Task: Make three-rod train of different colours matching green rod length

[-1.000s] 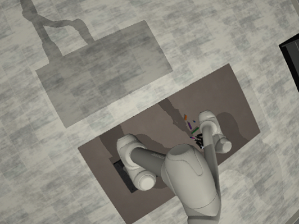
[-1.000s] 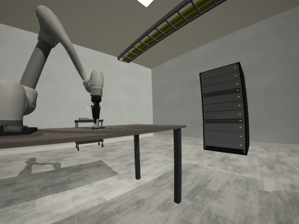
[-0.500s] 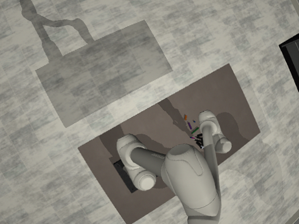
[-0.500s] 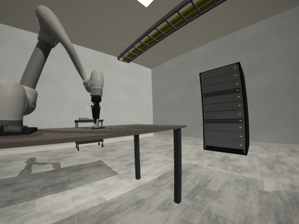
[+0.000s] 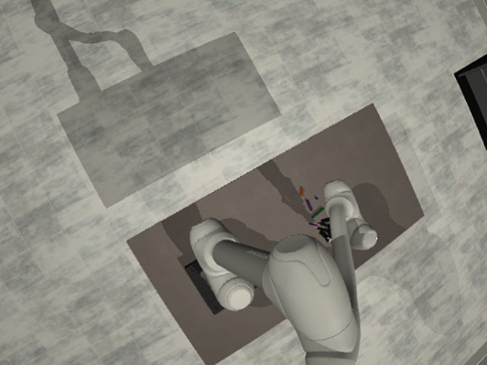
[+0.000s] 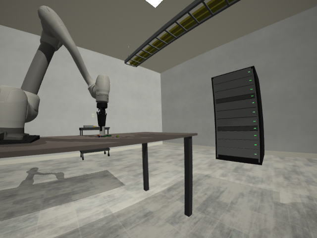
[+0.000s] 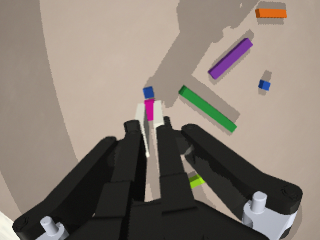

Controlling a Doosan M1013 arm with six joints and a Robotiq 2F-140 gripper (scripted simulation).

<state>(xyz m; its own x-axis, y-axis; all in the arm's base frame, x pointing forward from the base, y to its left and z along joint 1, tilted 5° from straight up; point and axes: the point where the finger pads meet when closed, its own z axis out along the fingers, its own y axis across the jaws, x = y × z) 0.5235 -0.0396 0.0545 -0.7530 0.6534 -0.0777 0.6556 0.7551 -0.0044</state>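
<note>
Now: hand 3 cm above the magenta rod. Also, from my hand: lime rod: 10 cm ahead, 5 cm to the right, 4 cm below; then purple rod: 3 cm ahead, 10 cm to the left, 4 cm below; then green rod: 5 cm ahead, 4 cm to the left, 4 cm below.
</note>
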